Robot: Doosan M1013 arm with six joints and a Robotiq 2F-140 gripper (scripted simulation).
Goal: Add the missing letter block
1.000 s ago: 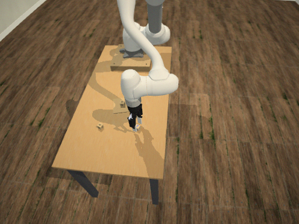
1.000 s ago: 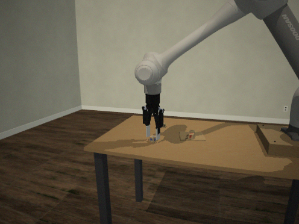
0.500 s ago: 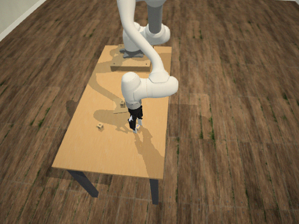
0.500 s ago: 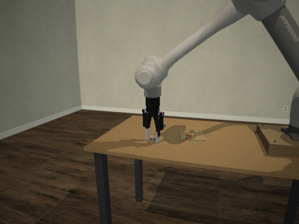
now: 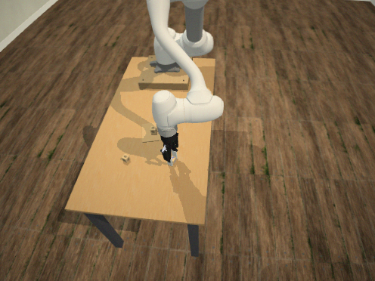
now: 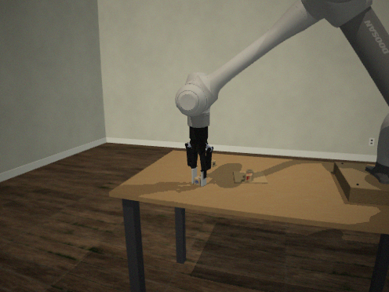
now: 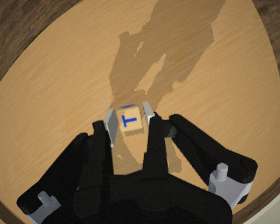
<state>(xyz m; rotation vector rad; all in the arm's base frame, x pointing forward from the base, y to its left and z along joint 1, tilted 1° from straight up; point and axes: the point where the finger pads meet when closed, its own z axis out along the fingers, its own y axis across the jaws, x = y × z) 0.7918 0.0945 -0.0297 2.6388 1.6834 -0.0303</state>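
Now: hand 20 cm past the tan mat, 13 cm to the left of it and 3 cm above it.
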